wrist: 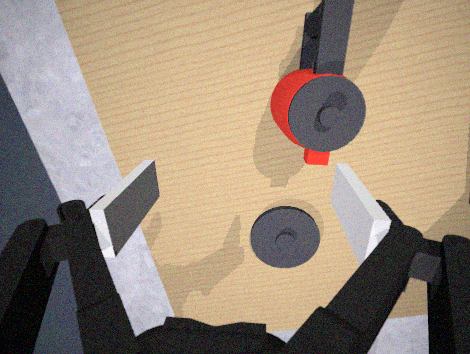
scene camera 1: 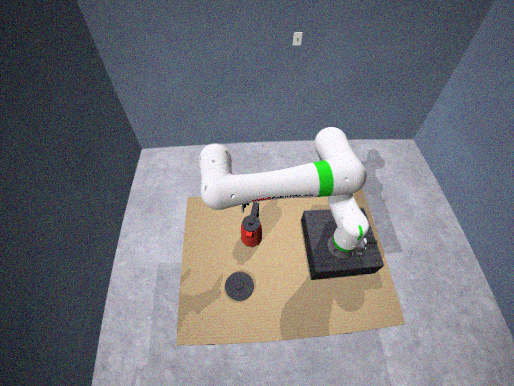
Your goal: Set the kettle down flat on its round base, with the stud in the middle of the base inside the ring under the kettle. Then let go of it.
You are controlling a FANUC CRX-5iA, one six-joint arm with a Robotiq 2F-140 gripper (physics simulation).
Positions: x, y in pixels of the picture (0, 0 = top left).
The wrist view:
my gripper: 242, 180
round dark base: 285, 236
